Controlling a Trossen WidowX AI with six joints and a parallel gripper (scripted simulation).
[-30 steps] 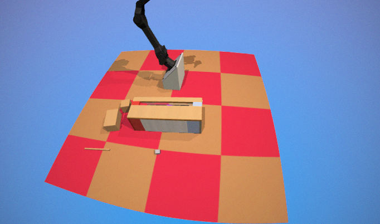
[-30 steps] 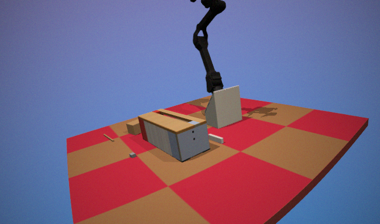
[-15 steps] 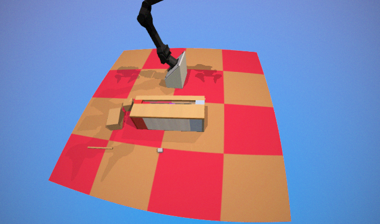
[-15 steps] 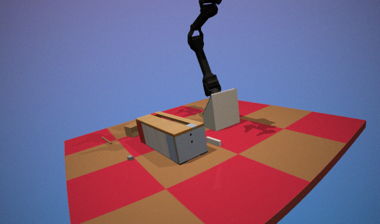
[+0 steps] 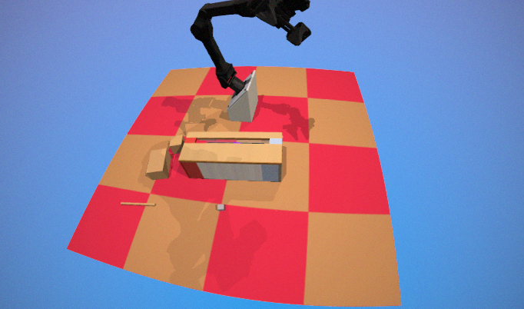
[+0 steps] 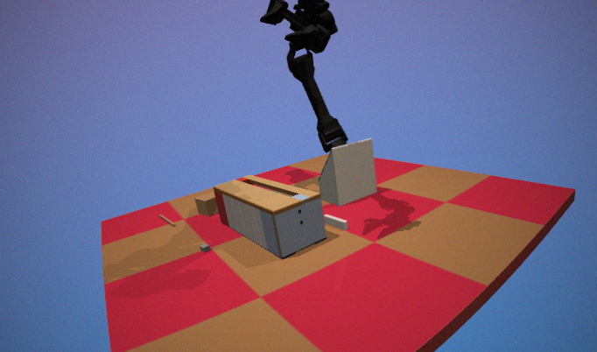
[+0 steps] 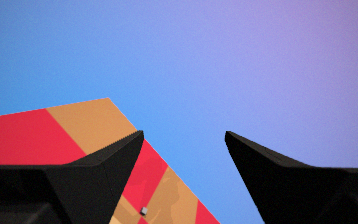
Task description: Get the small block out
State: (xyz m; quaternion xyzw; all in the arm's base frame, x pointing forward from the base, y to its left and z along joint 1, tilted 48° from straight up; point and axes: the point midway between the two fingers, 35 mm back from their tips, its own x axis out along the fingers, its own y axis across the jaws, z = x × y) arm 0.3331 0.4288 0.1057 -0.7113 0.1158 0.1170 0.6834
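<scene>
Now: the box 48 cm below my gripper tip, 20 cm to the right of it and 3 cm behind it. Also, from my gripper tip: thin stick 59 cm to the right, 54 cm below, 24 cm ahead; tan block 54 cm to the right, 51 cm below, 5 cm ahead; purple block 46 cm below, 19 cm to the right, 2 cm behind.
</scene>
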